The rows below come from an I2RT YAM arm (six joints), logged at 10 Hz.
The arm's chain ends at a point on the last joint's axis. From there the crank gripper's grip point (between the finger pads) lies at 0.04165 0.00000 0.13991 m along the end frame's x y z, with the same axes.
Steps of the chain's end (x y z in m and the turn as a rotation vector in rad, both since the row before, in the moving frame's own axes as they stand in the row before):
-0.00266, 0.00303, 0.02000, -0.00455, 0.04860, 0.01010
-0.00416, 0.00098, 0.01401, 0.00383, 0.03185, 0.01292
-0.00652, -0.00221, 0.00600, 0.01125, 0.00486, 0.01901
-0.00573, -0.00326, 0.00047, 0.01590, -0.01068, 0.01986
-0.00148, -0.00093, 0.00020, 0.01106, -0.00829, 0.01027
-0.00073, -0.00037, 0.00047, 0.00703, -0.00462, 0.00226
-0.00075, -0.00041, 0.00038, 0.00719, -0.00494, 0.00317
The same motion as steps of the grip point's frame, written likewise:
0.00408, 0.00412, 0.01781, -0.00455, 0.04860, 0.01010
0.00027, 0.00101, 0.01261, 0.00383, 0.03185, 0.01292
-0.00583, -0.00298, 0.00579, 0.01125, 0.00486, 0.01901
-0.00721, -0.00468, 0.00090, 0.01590, -0.01068, 0.01986
-0.00264, -0.00206, 0.00053, 0.01106, -0.00829, 0.01027
-0.00138, -0.00126, 0.00066, 0.00703, -0.00462, 0.00226
-0.00144, -0.00129, 0.00058, 0.00719, -0.00494, 0.00317

